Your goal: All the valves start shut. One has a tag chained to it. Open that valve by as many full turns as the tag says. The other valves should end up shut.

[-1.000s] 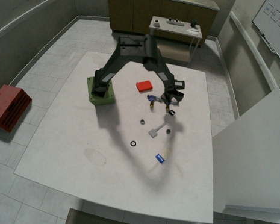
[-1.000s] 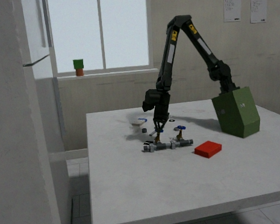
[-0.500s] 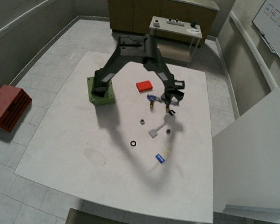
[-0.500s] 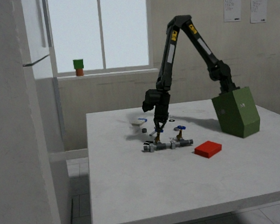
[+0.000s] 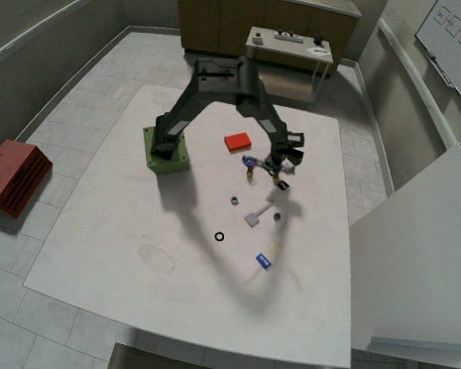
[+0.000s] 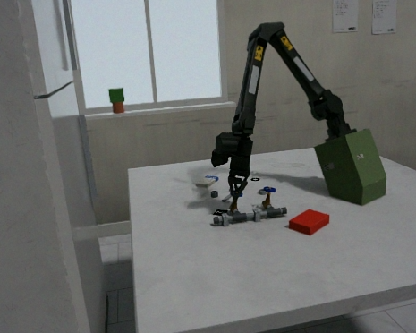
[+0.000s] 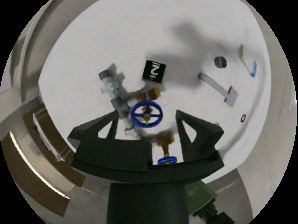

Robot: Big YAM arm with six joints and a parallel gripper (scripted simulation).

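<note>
Right now the small black tag is 80 mm below my hand, 50 mm ahead of it and 30 mm to the right of it. Round my hand: grey paddle-shaped tool (200 mm to the right, 80 mm below, 50 mm behind); red block (200 mm behind, 170 mm to the left, 70 mm below); blue card (370 mm to the right, 80 mm below, 20 mm ahead).
</note>
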